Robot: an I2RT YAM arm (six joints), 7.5 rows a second.
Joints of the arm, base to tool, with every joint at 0 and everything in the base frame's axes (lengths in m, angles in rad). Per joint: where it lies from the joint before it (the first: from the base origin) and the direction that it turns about. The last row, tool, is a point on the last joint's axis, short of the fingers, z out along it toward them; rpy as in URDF.
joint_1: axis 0 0 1 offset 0.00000 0.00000 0.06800
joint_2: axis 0 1 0 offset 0.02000 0.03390 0.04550
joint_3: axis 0 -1 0 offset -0.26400 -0.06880 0.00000
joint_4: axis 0 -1 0 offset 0.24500 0.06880 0.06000
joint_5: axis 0 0 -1 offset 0.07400 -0.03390 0.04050
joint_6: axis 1 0 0 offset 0.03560 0.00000 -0.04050
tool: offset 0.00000 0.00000 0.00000 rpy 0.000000 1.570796 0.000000
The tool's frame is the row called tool.
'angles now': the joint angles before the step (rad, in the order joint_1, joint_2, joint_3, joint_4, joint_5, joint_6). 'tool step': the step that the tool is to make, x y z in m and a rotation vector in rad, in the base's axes. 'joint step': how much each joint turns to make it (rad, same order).
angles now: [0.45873, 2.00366, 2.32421, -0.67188, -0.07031, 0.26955]
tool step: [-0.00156, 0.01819, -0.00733, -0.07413, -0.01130, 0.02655]
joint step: [0.04044, 0.03160, 0.02742, -0.02311, 0.03830, -0.06144]
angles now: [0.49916, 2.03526, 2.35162, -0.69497, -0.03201, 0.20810]
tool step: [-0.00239, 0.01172, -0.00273, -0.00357, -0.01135, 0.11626]
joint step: [0.01815, 0.01023, 0.00052, 0.01453, -0.08809, -0.04420]
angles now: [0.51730, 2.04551, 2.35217, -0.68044, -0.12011, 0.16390]
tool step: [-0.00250, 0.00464, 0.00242, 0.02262, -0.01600, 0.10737]
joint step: [0.00377, -0.00011, 0.00027, 0.02029, -0.10099, -0.02626]
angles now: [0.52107, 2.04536, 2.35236, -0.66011, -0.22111, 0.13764]
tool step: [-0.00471, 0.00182, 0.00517, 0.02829, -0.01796, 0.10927]
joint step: [0.00052, -0.00964, -0.00374, 0.01767, -0.10770, -0.02255]
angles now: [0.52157, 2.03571, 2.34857, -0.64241, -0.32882, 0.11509]
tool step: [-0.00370, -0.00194, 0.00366, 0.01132, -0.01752, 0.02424]
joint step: [-0.00148, -0.02103, -0.02447, 0.02177, -0.02476, -0.00749]
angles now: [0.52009, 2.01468, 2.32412, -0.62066, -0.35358, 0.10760]
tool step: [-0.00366, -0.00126, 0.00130, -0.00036, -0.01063, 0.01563]
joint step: [0.00069, -0.01969, -0.02655, 0.01219, -0.01254, -0.01055]
